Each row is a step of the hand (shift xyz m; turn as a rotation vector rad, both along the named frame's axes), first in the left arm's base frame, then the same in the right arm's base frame.
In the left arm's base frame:
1: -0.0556 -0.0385 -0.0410 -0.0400 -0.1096 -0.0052
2: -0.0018 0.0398 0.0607 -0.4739 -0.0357 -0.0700
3: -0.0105 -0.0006 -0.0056 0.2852 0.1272 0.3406
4: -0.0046 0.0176 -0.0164 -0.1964 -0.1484 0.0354
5: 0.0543 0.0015 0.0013 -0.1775 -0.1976 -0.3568
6: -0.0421 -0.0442 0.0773 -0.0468 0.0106 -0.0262
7: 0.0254 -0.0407 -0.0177 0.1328 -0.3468 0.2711
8: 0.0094 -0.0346 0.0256 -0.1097 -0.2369 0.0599
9: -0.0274 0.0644 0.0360 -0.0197 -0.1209 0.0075
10: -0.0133 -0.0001 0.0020 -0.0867 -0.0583 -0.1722
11: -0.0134 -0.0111 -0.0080 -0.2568 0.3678 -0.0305
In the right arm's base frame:
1: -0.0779 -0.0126 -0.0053 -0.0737 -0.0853 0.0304
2: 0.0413 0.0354 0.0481 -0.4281 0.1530 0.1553
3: -0.0113 0.0037 -0.0002 0.4360 -0.0045 0.1530
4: -0.0052 0.0185 -0.0151 -0.1946 -0.0618 0.1420
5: 0.0450 -0.0197 -0.0233 -0.3818 -0.1016 -0.2044
6: -0.0132 -0.0270 0.0938 -0.0463 0.0288 -0.0039
7: -0.0023 -0.0468 -0.0206 0.1115 -0.3799 0.2338
8: 0.0073 -0.0364 0.0238 -0.1446 -0.1778 0.1387
9: 0.0178 0.0688 0.0339 -0.0554 -0.1040 0.0343
10: -0.0098 0.0050 0.0077 -0.1719 -0.0145 -0.1040
11: -0.0185 -0.0048 0.0007 -0.0906 0.4393 0.0303

